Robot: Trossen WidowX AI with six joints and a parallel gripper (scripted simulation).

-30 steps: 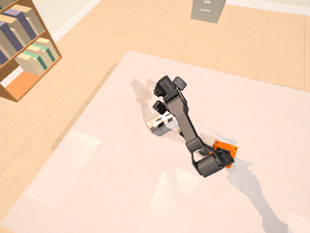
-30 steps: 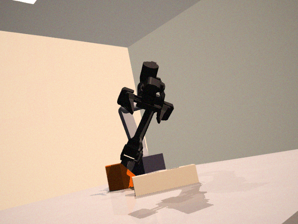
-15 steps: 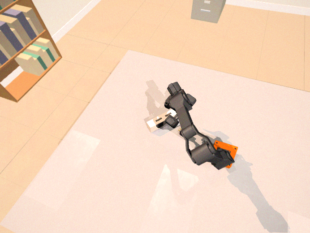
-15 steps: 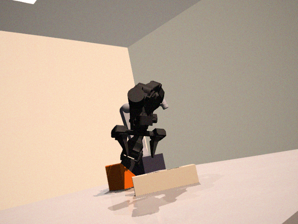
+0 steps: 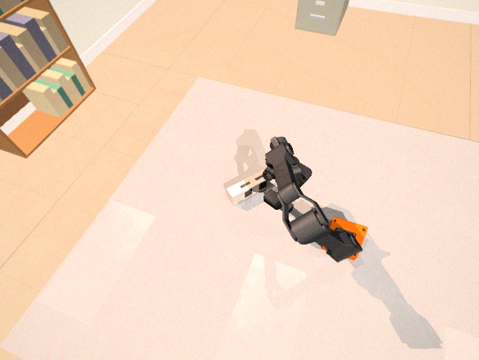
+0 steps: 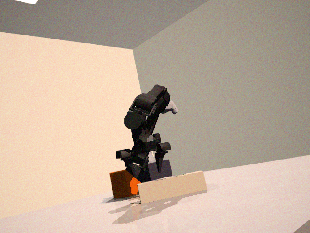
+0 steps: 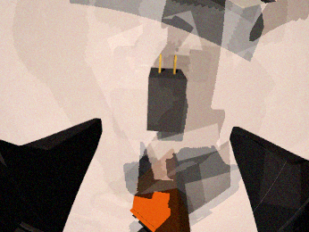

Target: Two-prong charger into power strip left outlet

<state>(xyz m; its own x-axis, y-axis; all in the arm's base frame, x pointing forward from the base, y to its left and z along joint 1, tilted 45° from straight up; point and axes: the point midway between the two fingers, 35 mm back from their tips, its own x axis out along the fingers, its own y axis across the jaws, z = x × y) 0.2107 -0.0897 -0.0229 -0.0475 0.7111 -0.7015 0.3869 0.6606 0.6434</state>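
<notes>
My gripper tip is now 2 cm short of the dark grey charger, 1 cm to the left of it and 5 cm above it.
</notes>
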